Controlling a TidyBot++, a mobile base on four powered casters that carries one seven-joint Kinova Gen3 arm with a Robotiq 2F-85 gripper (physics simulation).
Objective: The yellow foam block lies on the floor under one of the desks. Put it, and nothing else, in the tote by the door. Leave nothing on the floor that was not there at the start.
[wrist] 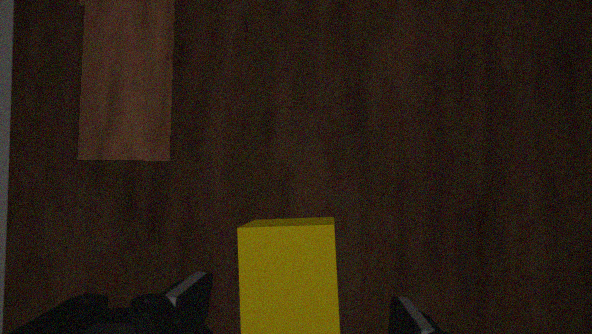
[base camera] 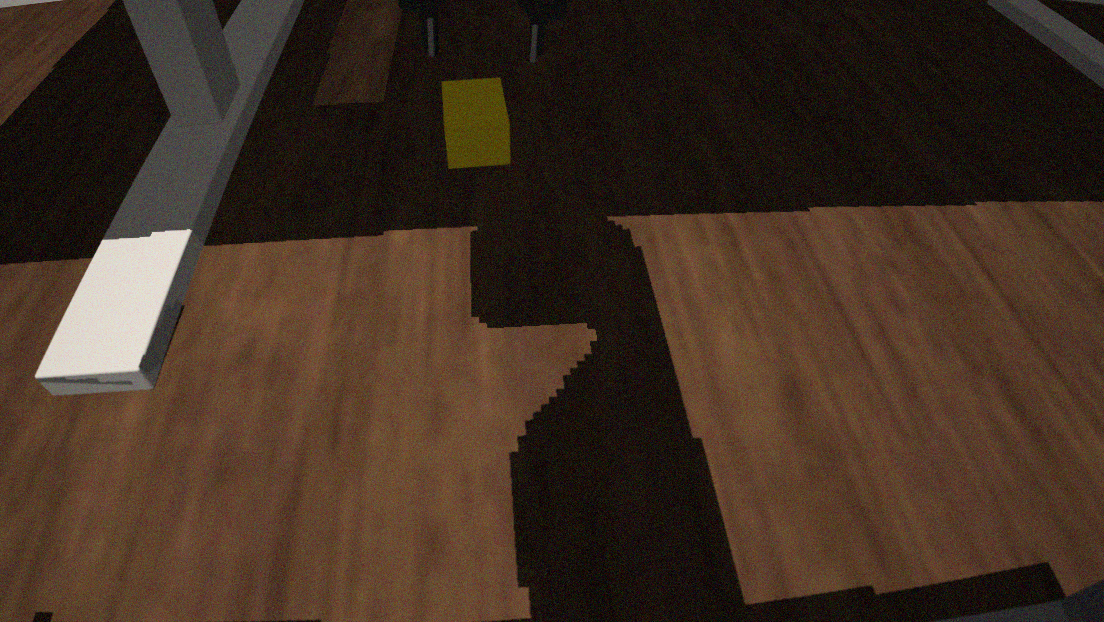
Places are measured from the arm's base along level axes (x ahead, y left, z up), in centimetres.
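Where they show: gripper, fingertip midpoint: (wrist: 298,304) (base camera: 482,56).
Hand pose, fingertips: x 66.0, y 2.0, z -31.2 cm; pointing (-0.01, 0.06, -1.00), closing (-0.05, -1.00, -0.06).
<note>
After its pixels a point has its place.
The yellow foam block (base camera: 477,123) {x 60.6, y 2.5, z -35.2 cm} (wrist: 289,280) {x 65.9, y 2.9, z -35.2 cm} lies on the dark, shadowed floor under the desk. In the wrist view it is at the bottom middle, and its lower end is cut off by the frame edge. My gripper (base camera: 482,57) {x 66.0, y 2.0, z -31.2 cm} (wrist: 298,304) {x 66.0, y 2.0, z -31.2 cm} is open and points down. In the wrist view its fingers stand on either side of the block, with a gap on each side. In the base camera view the two fingertips show at the top, above the block in the picture. How high they are over the floor I cannot tell. The tote does not show.
A desk foot (base camera: 115,305) {x 40.9, y 29.7, z -37.2 cm}, white at its near end and grey in the shade, runs along the floor at left, with an upright leg (base camera: 181,61) {x 65.6, y 30.7, z -30.1 cm} on it. A grey bar (base camera: 1058,38) {x 94.4, y -87.3, z -37.6 cm} shows at top right. The arm's shadow falls on the wooden floor (base camera: 347,386) {x 35.0, y 11.2, z -39.7 cm}.
</note>
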